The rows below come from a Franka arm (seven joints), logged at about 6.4 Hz.
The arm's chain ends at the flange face. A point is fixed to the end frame.
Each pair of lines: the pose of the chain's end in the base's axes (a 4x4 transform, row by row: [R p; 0 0 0 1], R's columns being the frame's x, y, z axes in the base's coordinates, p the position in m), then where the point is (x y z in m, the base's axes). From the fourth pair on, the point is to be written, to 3 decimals.
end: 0.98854, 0.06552, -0.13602, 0.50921; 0.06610, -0.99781, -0.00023, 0.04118; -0.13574, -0.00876, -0.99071, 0.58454; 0, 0, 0, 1
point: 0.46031 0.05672 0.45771
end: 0.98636, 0.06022, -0.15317, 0.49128; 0.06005, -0.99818, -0.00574, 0.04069; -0.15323, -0.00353, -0.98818, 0.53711; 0, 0, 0, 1
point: 0.44027 0.05569 0.41105
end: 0.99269, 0.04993, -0.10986, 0.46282; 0.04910, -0.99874, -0.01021, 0.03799; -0.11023, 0.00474, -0.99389, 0.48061; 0, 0, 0, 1
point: 0.41753 0.05274 0.35235
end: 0.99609, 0.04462, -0.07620, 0.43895; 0.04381, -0.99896, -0.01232, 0.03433; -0.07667, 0.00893, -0.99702, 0.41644; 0, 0, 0, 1
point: 0.398 0.049 0.287
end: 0.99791, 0.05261, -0.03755, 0.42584; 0.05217, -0.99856, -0.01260, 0.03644; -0.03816, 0.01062, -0.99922, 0.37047; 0, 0, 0, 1
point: 0.390 0.051 0.239
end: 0.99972, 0.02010, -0.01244, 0.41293; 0.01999, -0.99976, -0.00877, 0.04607; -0.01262, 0.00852, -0.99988, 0.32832; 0, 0, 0, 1
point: 0.381 0.062 0.196
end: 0.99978, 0.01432, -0.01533, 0.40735; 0.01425, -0.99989, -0.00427, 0.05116; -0.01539, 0.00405, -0.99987, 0.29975; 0, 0, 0, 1
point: 0.375 0.068 0.168
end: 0.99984, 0.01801, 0.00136, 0.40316; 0.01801, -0.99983, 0.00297, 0.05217; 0.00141, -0.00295, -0.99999, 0.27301; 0, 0, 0, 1
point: 0.373 0.070 0.141
